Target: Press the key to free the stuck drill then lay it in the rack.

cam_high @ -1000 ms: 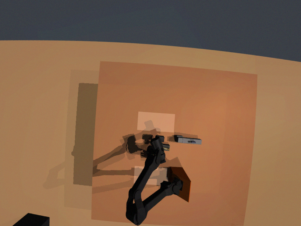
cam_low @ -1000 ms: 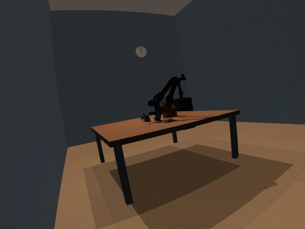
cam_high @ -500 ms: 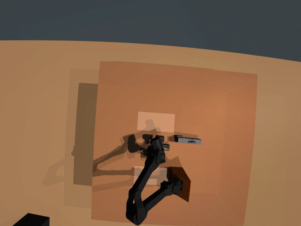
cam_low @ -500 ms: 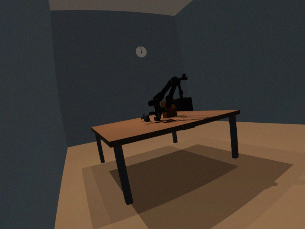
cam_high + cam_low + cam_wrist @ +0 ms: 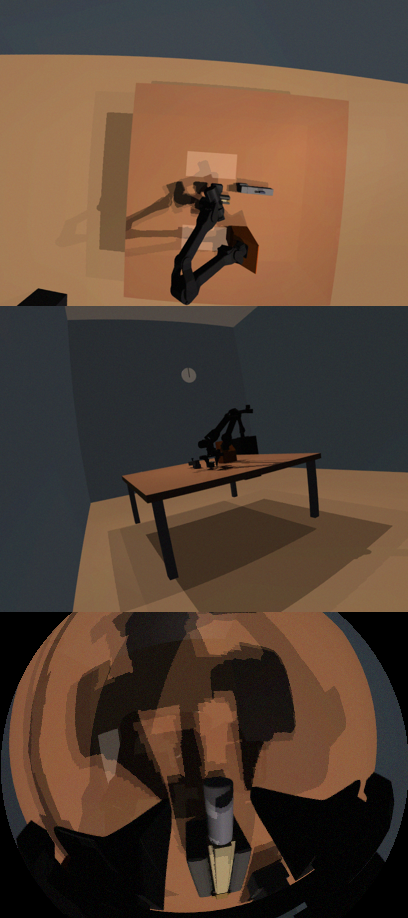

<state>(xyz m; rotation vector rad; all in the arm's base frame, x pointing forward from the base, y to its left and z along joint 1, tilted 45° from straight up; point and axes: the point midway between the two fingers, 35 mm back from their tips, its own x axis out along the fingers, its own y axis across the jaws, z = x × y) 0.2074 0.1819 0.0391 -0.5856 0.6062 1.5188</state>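
The drill lies 40 mm to the right of my gripper tip and 40 mm above it. From my gripper tip the other things lie so: dark block (50 mm to the right, 20 mm above).
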